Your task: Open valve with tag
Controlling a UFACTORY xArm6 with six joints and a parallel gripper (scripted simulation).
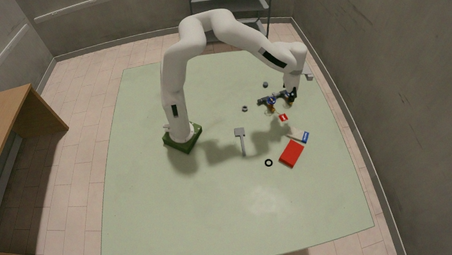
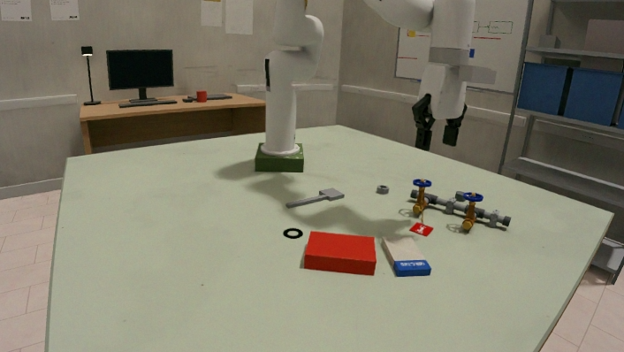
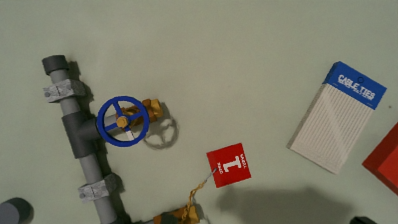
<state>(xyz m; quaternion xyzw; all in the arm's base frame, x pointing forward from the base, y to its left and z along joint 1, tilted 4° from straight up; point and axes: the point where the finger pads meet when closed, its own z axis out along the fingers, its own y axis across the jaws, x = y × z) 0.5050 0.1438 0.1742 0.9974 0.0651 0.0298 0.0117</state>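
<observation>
Right now my hand is 10 mm to the right of the red tag and 190 mm above it. Round my hand: grey nut 200 mm behind, 50 mm to the left, 190 mm below; then white-and-blue box 70 mm ahead, 110 mm to the right, 190 mm below; then red box 30 mm ahead, 220 mm to the right, 180 mm below.
</observation>
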